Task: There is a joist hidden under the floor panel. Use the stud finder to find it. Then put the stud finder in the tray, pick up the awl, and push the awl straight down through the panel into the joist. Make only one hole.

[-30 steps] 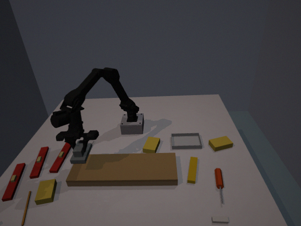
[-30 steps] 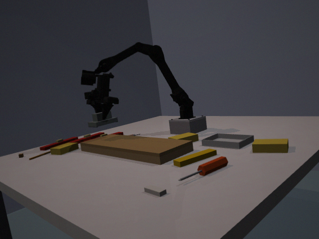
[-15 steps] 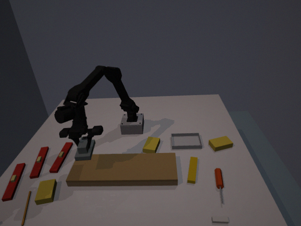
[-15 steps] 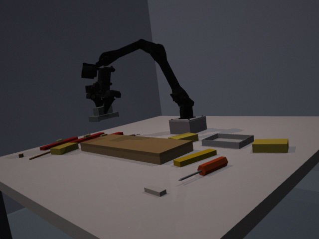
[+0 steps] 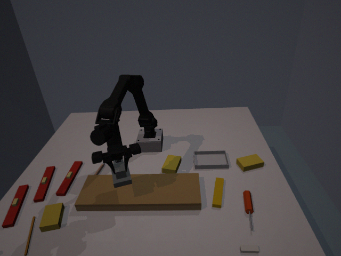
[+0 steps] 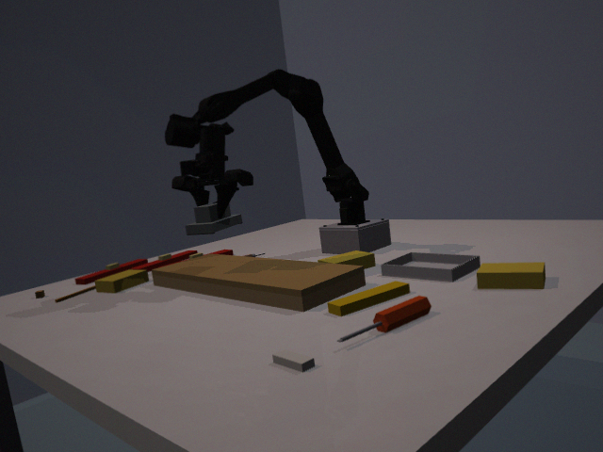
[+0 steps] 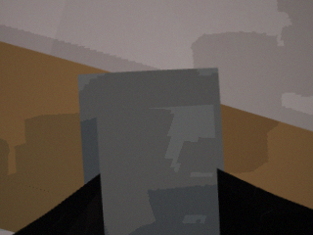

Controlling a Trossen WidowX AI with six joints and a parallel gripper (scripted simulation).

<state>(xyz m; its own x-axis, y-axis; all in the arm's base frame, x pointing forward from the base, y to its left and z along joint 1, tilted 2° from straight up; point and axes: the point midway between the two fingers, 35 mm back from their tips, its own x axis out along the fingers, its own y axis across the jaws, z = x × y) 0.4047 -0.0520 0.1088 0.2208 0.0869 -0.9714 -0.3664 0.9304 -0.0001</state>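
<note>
My gripper tip is 2 cm below the stud finder, 2 cm past it and 1 cm to the left of it. Also, from my gripper tip: yellow bar (40 cm to the left, 15 cm below, 5 cm behind); then thin stick (34 cm to the right, 19 cm ahead, 15 cm below); then awl (22 cm behind, 18 cm to the right, 15 cm below).
</note>
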